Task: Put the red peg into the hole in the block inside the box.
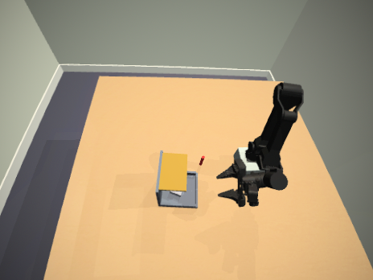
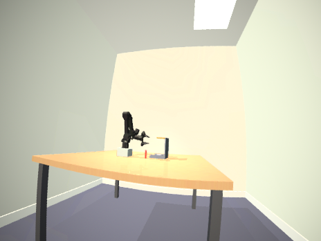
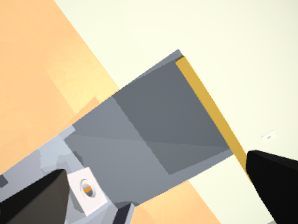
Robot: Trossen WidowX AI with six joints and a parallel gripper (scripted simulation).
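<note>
Now: gripper tip 40 mm short of the red peg, 170 mm to the left of it and 140 mm above it. The rest, counted from my gripper tip: grey back wall 210 mm ahead, 30 mm to the right, 70 mm below; roof 160 mm ahead, 30 mm to the right, 30 mm above.
</note>
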